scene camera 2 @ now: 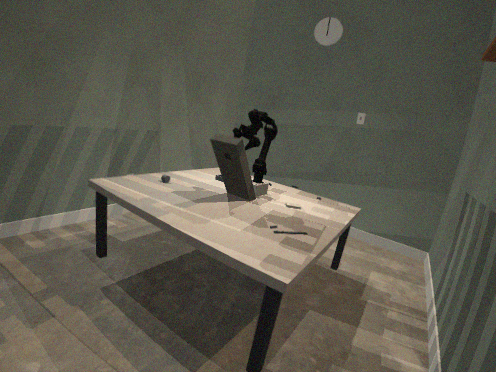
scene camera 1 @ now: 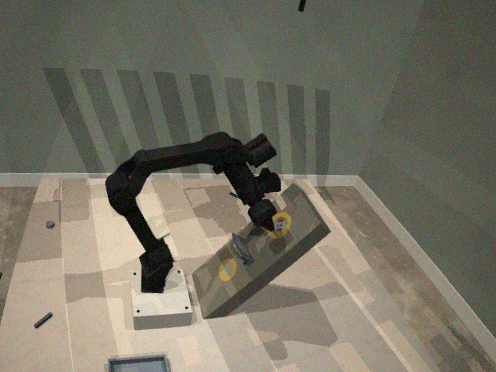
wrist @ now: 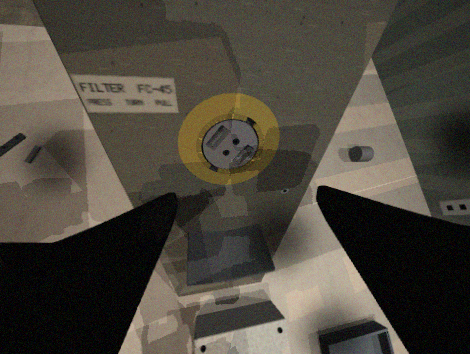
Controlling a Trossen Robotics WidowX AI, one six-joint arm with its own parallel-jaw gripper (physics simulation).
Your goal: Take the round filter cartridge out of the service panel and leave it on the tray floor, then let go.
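Note:
The round grey filter cartridge [wrist: 229, 145] [scene camera 1: 280, 224] sits in the opening of the tilted service panel [wrist: 280, 60] [scene camera 1: 307, 210] [scene camera 2: 232, 170], inside a yellow ring [wrist: 190, 140]. Its face shows two dark holes and raised blocks; dark notches show at the opening's edge. How far it stands out is unclear. My gripper [wrist: 246, 195] is open and empty, close in front of the panel. In the wrist view, its fingertips are spread wide below and to both sides of the cartridge. The blue-grey tray [scene camera 1: 137, 358] [wrist: 350, 331] is partly visible at the bottom of both views.
A blue-grey part [scene camera 1: 241, 250] [wrist: 227, 255] juts from the panel below the cartridge, near a second yellow ring [scene camera 1: 221, 271]. The pale robot base [scene camera 1: 160, 305] [wrist: 240, 342] stands beside the panel's low end. A grey cylinder [wrist: 361, 153] and a dark rod [scene camera 1: 43, 320] lie on the table.

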